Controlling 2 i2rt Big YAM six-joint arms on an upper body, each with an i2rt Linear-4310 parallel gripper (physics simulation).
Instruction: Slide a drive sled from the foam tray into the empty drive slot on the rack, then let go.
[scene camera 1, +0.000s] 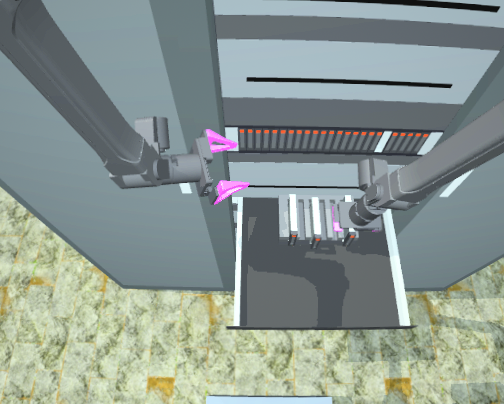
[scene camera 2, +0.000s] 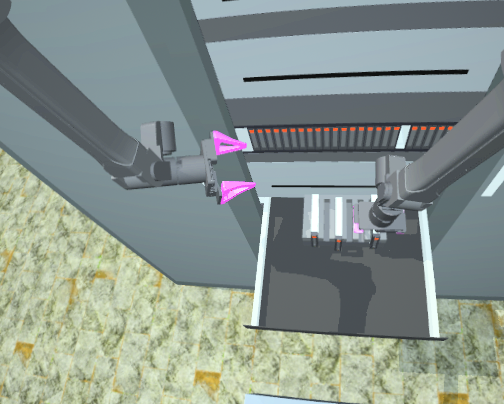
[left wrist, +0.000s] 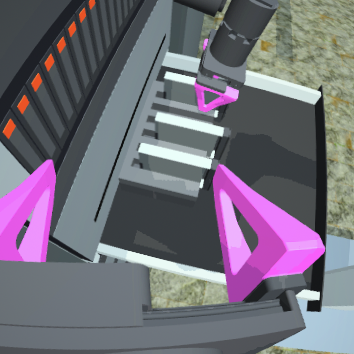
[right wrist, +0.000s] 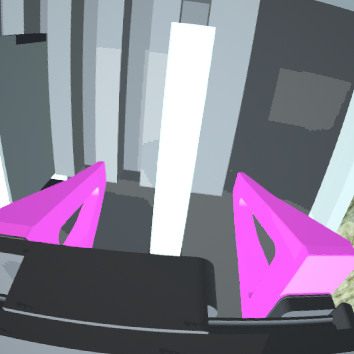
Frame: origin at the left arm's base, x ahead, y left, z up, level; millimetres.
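Seen in the pictures: left gripper, fingertip midpoint: (scene camera 1: 242, 164) (scene camera 2: 250, 164) (left wrist: 136, 169); right gripper, fingertip midpoint: (scene camera 1: 347, 224) (scene camera 2: 373, 226) (left wrist: 204, 94) (right wrist: 170, 175).
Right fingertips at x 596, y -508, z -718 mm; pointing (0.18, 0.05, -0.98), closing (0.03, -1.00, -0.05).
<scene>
Offsets run from my right fingertips to a thing's top centre. "*": to the spot under its first point.
Three drive sleds with white top edges stand upright in the grey foam tray {dx +40, dy +73, dz -28 mm} (scene camera 1: 283, 220) (scene camera 2: 307, 220) (left wrist: 157, 187): a left sled {dx +16, dy +148, dz +29 mm} (scene camera 1: 293, 214) (scene camera 2: 315, 214) (left wrist: 175, 155), a middle sled {dx +7, dy +88, dz +29 mm} (scene camera 1: 315, 216) (scene camera 2: 339, 217) (left wrist: 190, 124) and a right sled {dx +15, dy -2, dz +29 mm} (scene camera 1: 351, 236) (scene camera 2: 375, 242) (left wrist: 180, 78) (right wrist: 183, 135). My right gripper (right wrist: 170, 175) is open over the right sled, whose top edge runs between its fingers, apart from both. My left gripper (scene camera 1: 243, 165) (scene camera 2: 251, 165) (left wrist: 136, 169) is open and empty, left of the drive row. I cannot make out the empty slot in the rack's drive row (scene camera 1: 310, 141) (scene camera 2: 325, 138) (left wrist: 55, 85).
The foam tray sits at the back of a pulled-out drawer with white side rails {* dx -139, dy -144, dz -51 mm} (scene camera 1: 401, 280) (scene camera 2: 431, 280) (left wrist: 285, 87) and a thin dark front edge {* dx -260, dy +81, dz -60 mm} (scene camera 1: 320, 328) (scene camera 2: 345, 333). Tall grey cabinet sides flank it. A flat grey panel (scene camera 1: 300, 175) lies between drive row and drawer.
</scene>
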